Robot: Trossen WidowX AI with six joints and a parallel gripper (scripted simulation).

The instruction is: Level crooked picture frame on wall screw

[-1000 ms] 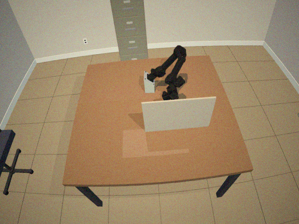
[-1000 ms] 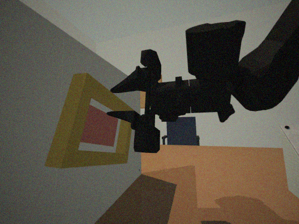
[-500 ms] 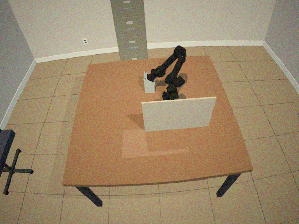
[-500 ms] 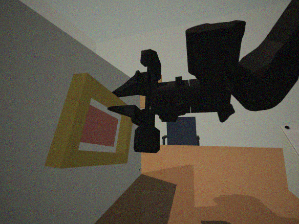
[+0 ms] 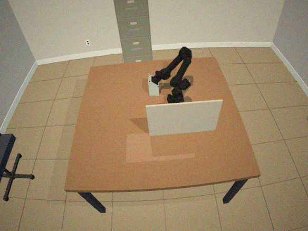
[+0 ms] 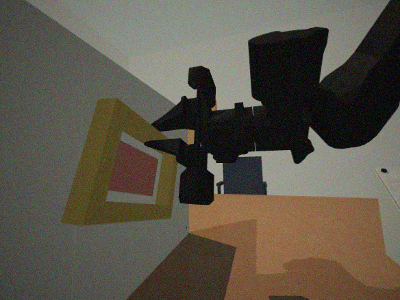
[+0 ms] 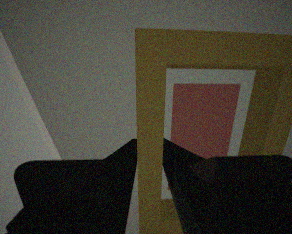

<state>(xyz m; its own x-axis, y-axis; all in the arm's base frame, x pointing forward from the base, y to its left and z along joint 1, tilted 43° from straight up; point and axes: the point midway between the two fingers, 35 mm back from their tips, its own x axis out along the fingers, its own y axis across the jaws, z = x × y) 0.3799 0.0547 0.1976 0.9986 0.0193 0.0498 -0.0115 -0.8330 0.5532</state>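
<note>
My gripper tip is 50 mm above the picture frame and 20 mm to the right of it. Also, from my gripper tip: grey wall panel: 60 mm below, 20 mm to the left, 10 mm ahead.
</note>
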